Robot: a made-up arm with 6 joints. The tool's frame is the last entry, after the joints. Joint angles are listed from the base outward.
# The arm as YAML. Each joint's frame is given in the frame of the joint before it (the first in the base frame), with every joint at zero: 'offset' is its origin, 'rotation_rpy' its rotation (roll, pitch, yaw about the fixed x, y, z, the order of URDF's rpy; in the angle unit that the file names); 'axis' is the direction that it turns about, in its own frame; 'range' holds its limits. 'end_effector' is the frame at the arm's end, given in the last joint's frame.
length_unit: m
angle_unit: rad
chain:
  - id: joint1
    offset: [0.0, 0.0, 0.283]
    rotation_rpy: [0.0, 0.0, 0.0]
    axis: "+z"
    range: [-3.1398, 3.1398]
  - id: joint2
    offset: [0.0, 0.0, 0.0]
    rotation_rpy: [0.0, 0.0, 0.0]
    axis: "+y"
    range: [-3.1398, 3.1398]
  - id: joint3
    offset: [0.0, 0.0, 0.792]
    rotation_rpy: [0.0, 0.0, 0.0]
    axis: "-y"
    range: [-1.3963, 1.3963]
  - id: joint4
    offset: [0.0, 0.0, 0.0]
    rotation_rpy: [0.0, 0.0, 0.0]
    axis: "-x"
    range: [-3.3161, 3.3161]
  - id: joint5
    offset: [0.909, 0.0, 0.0]
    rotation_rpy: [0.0, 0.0, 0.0]
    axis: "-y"
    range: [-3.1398, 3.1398]
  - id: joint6
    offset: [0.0, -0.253, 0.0]
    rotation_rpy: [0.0, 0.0, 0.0]
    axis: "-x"
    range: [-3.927, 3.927]
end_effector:
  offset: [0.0, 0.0, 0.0]
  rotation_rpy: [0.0, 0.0, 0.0]
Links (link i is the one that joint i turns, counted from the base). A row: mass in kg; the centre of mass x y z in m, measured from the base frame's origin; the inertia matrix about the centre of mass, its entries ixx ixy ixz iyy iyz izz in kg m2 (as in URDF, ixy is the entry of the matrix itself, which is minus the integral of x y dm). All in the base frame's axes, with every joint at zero. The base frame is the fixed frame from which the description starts. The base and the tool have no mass.
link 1: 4.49; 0.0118 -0.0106 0.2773; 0.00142 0 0 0.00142 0 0.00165
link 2: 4.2; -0.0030 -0.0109 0.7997; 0.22 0 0 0.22 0 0.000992
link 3: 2.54; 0.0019 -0.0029 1.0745; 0.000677 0 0 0.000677 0 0.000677
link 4: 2.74; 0.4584 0.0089 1.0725; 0.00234 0 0 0.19 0 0.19
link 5: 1.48; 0.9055 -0.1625 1.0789; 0.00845 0 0 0.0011 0 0.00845
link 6: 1.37; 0.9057 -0.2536 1.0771; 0.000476 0 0 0.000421 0 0.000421
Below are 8 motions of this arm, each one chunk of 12 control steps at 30 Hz.
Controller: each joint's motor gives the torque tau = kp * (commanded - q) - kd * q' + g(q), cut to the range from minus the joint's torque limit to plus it. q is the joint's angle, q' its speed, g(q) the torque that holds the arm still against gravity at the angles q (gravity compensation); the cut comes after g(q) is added. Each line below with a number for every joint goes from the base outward.
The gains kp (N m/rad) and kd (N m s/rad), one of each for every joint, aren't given. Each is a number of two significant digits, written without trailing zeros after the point. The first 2 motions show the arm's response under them.
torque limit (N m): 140 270 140 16 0.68 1.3
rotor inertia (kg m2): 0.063 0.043 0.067 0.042 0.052 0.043
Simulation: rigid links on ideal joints. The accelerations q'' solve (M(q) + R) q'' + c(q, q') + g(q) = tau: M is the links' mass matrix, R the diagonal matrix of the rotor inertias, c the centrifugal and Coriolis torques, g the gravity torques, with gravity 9.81 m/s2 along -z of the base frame. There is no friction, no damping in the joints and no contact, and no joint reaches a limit. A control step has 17 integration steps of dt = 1/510 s. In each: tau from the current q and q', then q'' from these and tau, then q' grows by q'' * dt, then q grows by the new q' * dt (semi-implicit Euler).
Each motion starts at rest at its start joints. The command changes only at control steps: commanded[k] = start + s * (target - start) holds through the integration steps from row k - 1 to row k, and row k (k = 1, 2, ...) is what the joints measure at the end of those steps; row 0 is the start. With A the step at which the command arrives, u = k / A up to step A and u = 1 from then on. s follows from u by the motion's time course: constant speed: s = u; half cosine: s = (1 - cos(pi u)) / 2; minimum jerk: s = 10 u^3 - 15 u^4 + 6 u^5; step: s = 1 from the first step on.
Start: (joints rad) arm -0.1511 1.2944 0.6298 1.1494 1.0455 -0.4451
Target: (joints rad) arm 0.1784 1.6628 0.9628 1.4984 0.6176 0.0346
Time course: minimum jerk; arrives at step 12
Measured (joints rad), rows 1 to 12:
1: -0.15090 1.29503 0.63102 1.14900 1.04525 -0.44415
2: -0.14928 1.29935 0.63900 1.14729 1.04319 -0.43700
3: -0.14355 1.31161 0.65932 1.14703 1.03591 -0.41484
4: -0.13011 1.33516 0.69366 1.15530 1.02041 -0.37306
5: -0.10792 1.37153 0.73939 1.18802 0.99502 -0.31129
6: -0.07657 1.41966 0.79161 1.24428 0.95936 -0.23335
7: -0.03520 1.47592 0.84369 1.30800 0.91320 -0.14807
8: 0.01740 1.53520 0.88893 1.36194 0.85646 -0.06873
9: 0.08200 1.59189 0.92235 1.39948 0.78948 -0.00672
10: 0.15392 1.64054 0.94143 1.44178 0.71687 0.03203
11: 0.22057 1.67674 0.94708 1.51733 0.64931 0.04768
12: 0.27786 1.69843 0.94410 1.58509 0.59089 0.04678
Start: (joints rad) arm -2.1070 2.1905 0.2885 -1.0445 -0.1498 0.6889
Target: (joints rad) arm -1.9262 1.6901 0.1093 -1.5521 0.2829 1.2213
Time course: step
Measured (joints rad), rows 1 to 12:
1: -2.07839 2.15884 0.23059 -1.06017 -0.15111 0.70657
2: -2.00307 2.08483 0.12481 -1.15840 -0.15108 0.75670
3: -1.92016 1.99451 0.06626 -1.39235 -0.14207 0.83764
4: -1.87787 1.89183 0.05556 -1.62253 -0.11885 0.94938
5: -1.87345 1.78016 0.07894 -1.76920 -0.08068 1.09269
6: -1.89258 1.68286 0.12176 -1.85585 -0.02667 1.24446
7: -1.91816 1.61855 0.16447 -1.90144 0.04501 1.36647
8: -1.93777 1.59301 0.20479 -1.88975 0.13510 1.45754
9: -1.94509 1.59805 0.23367 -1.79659 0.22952 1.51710
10: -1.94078 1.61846 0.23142 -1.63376 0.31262 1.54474
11: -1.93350 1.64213 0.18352 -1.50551 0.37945 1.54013
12: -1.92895 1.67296 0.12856 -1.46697 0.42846 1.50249
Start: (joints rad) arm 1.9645 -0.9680 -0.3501 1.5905 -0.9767 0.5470
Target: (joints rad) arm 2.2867 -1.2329 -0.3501 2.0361 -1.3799 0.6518
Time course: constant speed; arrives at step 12
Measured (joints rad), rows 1 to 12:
1: 1.97751 -0.97277 -0.35278 1.60328 -0.98220 0.55039
2: 2.00803 -0.98615 -0.35693 1.63780 -0.99833 0.55923
3: 2.04368 -1.00733 -0.35882 1.68722 -1.02485 0.57090
4: 2.07452 -1.03375 -0.35716 1.73859 -1.05888 0.58204
5: 2.09974 -1.06248 -0.35329 1.78230 -1.09689 0.59117
6: 2.12338 -1.09100 -0.34929 1.81732 -1.13597 0.59887
7: 2.14869 -1.11759 -0.34651 1.84828 -1.17424 0.60644
8: 2.17616 -1.14161 -0.34539 1.87978 -1.21086 0.61468
9: 2.20450 -1.16327 -0.34573 1.91375 -1.24578 0.62362
10: 2.23237 -1.18340 -0.34696 1.95027 -1.27946 0.63283
11: 2.25926 -1.20300 -0.34846 1.98881 -1.31248 0.64191
12: 2.28547 -1.22292 -0.34975 2.02862 -1.34531 0.65072

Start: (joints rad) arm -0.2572 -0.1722 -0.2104 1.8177 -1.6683 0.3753
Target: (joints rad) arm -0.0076 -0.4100 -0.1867 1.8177 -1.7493 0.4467
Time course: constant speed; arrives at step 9
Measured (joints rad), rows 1 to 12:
1: -0.24075 -0.17712 -0.21354 1.78941 -1.67153 0.37858
2: -0.21185 -0.19144 -0.21634 1.77382 -1.67900 0.38692
3: -0.17940 -0.21522 -0.21554 1.79108 -1.68877 0.39765
4: -0.14655 -0.24610 -0.21082 1.82311 -1.69859 0.40759
5: -0.11536 -0.28075 -0.20376 1.84828 -1.70706 0.41553
6: -0.08699 -0.31597 -0.19632 1.85528 -1.71409 0.42221
7: -0.06089 -0.34935 -0.18981 1.84514 -1.72064 0.42895
8: -0.03540 -0.37969 -0.18486 1.82748 -1.72782 0.43648
9: -0.00920 -0.40695 -0.18165 1.81330 -1.73624 0.44471
10: -0.00096 -0.42696 -0.17681 1.82883 -1.74276 0.44994
11: -0.00347 -0.43630 -0.17318 1.83674 -1.74623 0.44994
12: -0.00619 -0.43579 -0.17314 1.82418 -1.74782 0.44727

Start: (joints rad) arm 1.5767 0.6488 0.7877 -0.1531 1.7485 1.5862
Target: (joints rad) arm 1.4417 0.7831 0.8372 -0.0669 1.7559 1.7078
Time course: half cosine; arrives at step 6
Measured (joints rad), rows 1 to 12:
1: 1.57523 0.65113 0.79102 -0.15102 1.74839 1.58934
2: 1.56791 0.66047 0.80150 -0.13738 1.74814 1.60292
3: 1.54950 0.67969 0.81750 -0.10415 1.74808 1.63091
4: 1.51830 0.70775 0.83362 -0.05872 1.74868 1.66803
5: 1.47741 0.73991 0.84395 -0.02246 1.75028 1.70231
6: 1.43553 0.76921 0.84409 -0.01723 1.75293 1.72167
7: 1.40240 0.79109 0.83610 -0.04809 1.75604 1.72261
8: 1.38345 0.80544 0.82658 -0.09332 1.75876 1.71325
9: 1.37897 0.81345 0.81987 -0.12501 1.76058 1.70469
10: 1.38883 0.81570 0.81761 -0.13225 1.76135 1.70219
11: 1.41043 0.81270 0.81984 -0.12175 1.76127 1.70451
12: 1.43698 0.80537 0.82502 -0.10442 1.76076 1.70790

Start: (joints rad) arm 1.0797 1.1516 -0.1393 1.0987 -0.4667 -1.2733
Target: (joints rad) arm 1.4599 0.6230 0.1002 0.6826 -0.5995 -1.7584
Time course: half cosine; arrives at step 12
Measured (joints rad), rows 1 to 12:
1: 1.08137 1.15015 -0.13868 1.09026 -0.46718 -1.27645
2: 1.08908 1.14278 -0.13578 1.05713 -0.46934 -1.29077
3: 1.10733 1.12361 -0.12812 0.99417 -0.47441 -1.32273
4: 1.13811 1.09023 -0.11204 0.91524 -0.48281 -1.37253
5: 1.18086 1.04189 -0.08658 0.83919 -0.49478 -1.43562
6: 1.23399 0.97879 -0.05384 0.77870 -0.51042 -1.50469
7: 1.29413 0.90282 -0.01723 0.75127 -0.52926 -1.57266
8: 1.35715 0.81916 0.02259 0.75577 -0.55030 -1.63440
9: 1.41786 0.73612 0.06354 0.78204 -0.57178 -1.68689
10: 1.46981 0.66123 0.09983 0.82181 -0.59141 -1.72799
11: 1.50643 0.60101 0.12624 0.87176 -0.60662 -1.75575
12: 1.52328 0.56156 0.14057 0.94481 -0.61498 -1.76832

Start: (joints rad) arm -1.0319 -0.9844 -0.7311 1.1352 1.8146 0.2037
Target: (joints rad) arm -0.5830 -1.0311 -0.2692 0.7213 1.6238 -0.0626
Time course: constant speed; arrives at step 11
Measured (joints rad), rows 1 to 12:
1: -1.01163 -0.98355 -0.71537 1.10149 1.81210 0.19469
2: -0.96463 -0.98397 -0.67962 1.04294 1.80515 0.17103
3: -0.90989 -0.98744 -0.63449 0.99965 1.79380 0.13925
4: -0.86267 -0.99326 -0.58773 0.98047 1.77841 0.10816
5: -0.82433 -1.00013 -0.54145 0.96721 1.75954 0.08190
6: -0.78862 -1.00723 -0.49622 0.94425 1.73818 0.05943
7: -0.75048 -1.01393 -0.45249 0.90921 1.71577 0.03775
8: -0.70919 -1.01968 -0.41025 0.86704 1.69374 0.01480
9: -0.66672 -1.02417 -0.36901 0.82286 1.67311 -0.00961
10: -0.62486 -1.02758 -0.32816 0.77957 1.65430 -0.03463
11: -0.58402 -1.03042 -0.28723 0.73828 1.63712 -0.05940
12: -0.56196 -1.03529 -0.26435 0.72960 1.62368 -0.07473

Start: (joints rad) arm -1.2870 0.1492 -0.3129 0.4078 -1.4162 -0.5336
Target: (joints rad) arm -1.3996 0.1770 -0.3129 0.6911 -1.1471 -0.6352
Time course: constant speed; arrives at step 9
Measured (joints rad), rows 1 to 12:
1: -1.29239 0.15039 -0.31404 0.42752 -1.41213 -0.53785
2: -1.30538 0.15340 -0.31414 0.46312 -1.39961 -0.54889
3: -1.32202 0.15705 -0.31297 0.49900 -1.37800 -0.56368
4: -1.33806 0.16030 -0.31197 0.52898 -1.34874 -0.57821
5: -1.35178 0.16310 -0.31190 0.55553 -1.31455 -0.59054
6: -1.36365 0.16592 -0.31246 0.58339 -1.27824 -0.60104
7: -1.37488 0.16910 -0.31298 0.61479 -1.24205 -0.61110
8: -1.38639 0.17252 -0.31311 0.64882 -1.20739 -0.62170
9: -1.39847 0.17592 -0.31294 0.68320 -1.17481 -0.63300
10: -1.40513 0.17797 -0.31165 0.69357 -1.14830 -0.64030
11: -1.40495 0.17806 -0.31162 0.68684 -1.13170 -0.64079
12: -1.40190 0.17746 -0.31287 0.68223 -1.12492 -0.63745

